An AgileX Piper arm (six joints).
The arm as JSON. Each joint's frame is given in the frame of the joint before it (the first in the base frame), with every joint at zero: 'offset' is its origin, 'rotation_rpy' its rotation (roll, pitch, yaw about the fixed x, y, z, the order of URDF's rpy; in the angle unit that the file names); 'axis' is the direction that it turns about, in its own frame. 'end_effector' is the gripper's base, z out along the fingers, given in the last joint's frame.
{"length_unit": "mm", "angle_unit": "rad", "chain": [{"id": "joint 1", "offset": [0.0, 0.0, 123.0], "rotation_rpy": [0.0, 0.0, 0.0], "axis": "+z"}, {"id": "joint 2", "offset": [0.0, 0.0, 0.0], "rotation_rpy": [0.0, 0.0, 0.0], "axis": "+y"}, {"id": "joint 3", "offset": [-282.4, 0.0, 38.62], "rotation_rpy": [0.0, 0.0, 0.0], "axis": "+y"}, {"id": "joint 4", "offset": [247.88, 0.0, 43.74], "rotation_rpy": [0.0, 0.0, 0.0], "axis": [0.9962, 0.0, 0.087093]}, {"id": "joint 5", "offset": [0.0, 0.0, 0.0], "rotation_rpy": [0.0, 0.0, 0.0], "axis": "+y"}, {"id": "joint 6", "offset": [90.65, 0.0, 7.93], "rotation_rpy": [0.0, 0.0, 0.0], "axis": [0.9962, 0.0, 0.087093]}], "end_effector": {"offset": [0.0, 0.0, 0.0], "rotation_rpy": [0.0, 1.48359, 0.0]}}
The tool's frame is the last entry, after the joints.
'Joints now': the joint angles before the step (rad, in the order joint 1, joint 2, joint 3, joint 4, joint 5, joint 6). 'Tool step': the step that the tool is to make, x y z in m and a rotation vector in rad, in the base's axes. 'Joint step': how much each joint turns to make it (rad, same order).
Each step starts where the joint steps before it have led.
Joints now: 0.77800, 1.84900, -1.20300, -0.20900, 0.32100, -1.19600
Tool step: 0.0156, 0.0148, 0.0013, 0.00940, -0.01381, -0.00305
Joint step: -0.00006, 0.06382, -0.09988, -0.00085, 0.02005, -0.00018
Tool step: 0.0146, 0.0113, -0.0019, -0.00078, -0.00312, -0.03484
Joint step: 0.00016, 0.06231, -0.09120, -0.05135, 0.03392, 0.07044
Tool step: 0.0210, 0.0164, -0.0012, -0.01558, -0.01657, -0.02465
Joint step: -0.00012, 0.09078, -0.14559, -0.04593, 0.06080, 0.03988
